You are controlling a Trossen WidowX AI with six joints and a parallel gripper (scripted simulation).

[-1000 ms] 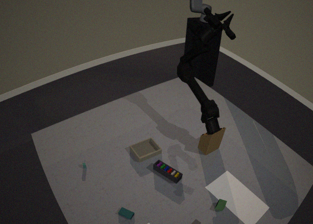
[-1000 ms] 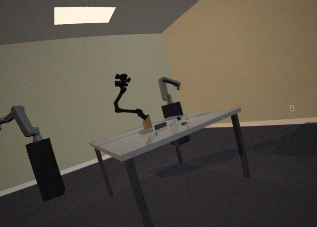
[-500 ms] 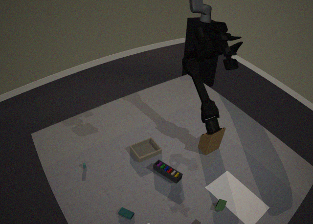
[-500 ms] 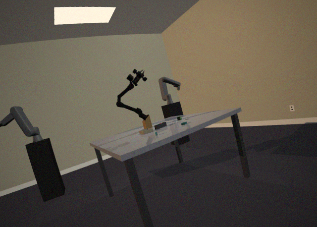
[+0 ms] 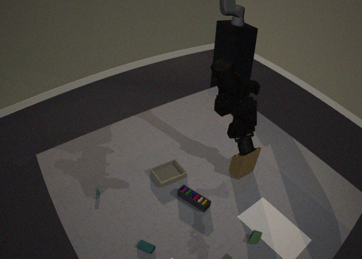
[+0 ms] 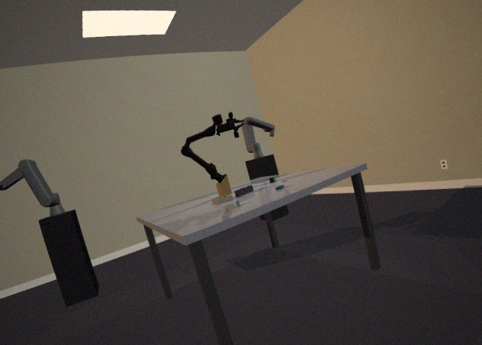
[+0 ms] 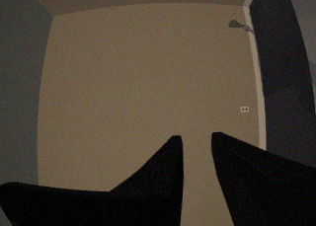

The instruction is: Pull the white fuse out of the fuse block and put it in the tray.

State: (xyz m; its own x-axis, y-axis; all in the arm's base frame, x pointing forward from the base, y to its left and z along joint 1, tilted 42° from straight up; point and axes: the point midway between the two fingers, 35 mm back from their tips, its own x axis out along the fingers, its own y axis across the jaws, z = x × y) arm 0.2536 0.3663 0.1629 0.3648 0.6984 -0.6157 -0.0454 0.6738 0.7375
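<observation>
My gripper tip is 20 mm short of the white fuse, 140 mm to the left of it and 470 mm above it. Also, from my gripper tip: beige tray: 50 mm ahead, 350 mm to the right, 490 mm below; green block: 60 mm behind, 140 mm to the left, 480 mm below.
</observation>
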